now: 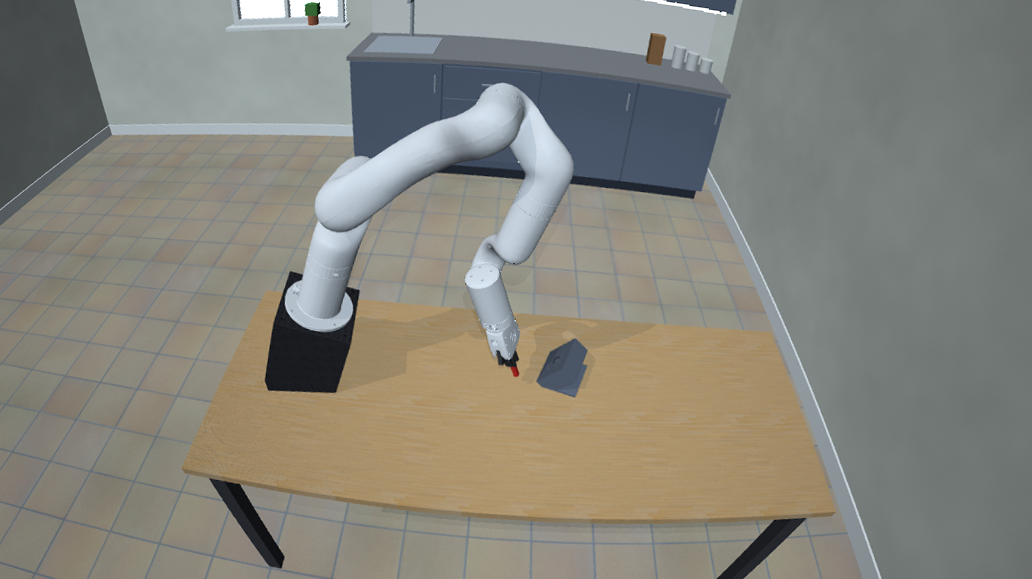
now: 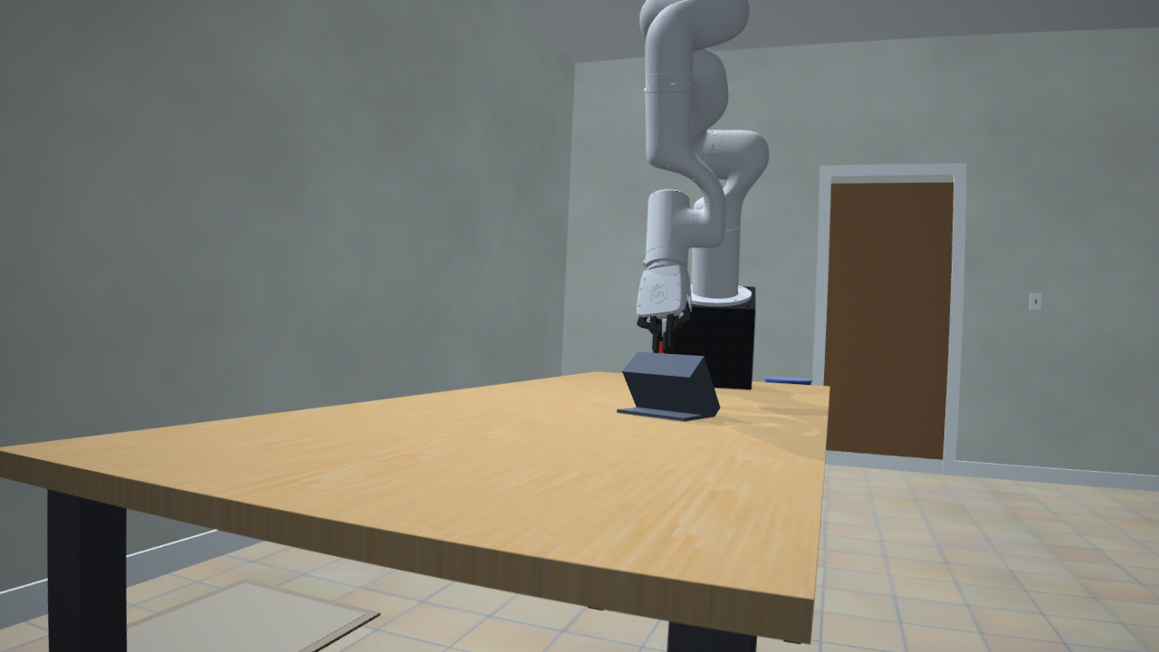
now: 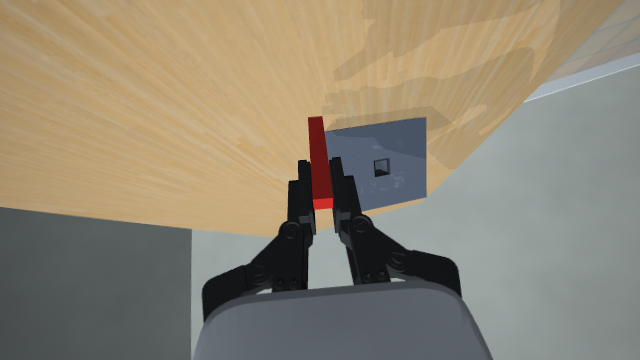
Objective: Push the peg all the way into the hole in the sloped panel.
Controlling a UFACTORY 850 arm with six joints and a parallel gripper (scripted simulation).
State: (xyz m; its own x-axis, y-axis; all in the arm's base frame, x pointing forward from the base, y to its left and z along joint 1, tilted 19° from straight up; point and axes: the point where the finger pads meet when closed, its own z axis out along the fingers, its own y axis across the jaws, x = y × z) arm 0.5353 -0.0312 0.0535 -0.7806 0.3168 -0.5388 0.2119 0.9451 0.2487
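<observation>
The flat panel foot lies 180 mm ahead of my hand, 40 mm to the left of it and 110 mm below it. From my hand the other things lie so: red peg 10 mm ahead, 30 mm below.
</observation>
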